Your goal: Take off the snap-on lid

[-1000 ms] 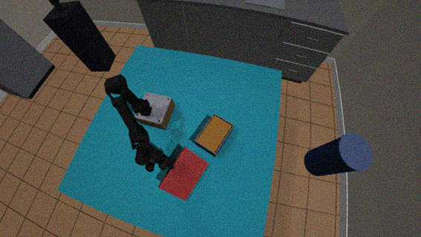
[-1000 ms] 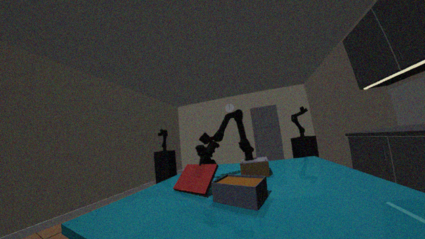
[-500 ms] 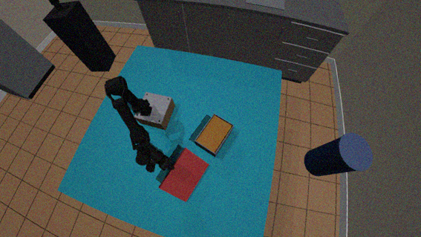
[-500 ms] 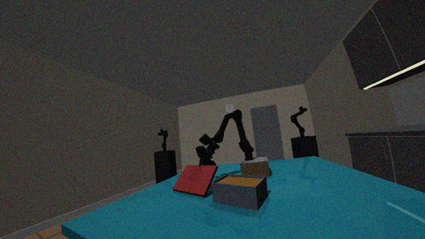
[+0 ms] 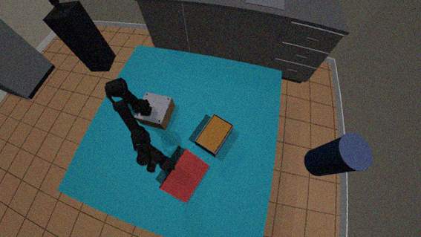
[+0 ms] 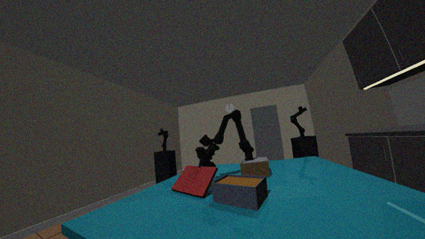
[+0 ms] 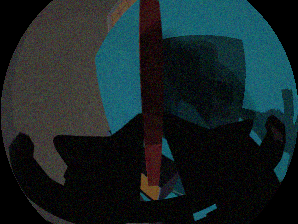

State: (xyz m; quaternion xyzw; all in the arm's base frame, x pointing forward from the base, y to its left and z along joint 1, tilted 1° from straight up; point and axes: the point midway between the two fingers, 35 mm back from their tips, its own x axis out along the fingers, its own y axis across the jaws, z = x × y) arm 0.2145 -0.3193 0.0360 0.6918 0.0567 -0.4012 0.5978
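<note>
Right now my gripper tip is 6 cm short of the red lid, 3 cm to the left of it and 5 cm above it. From my gripper tip the other things lie so: dark storage box (20 cm ahead, 23 cm to the left, 7 cm below).
</note>
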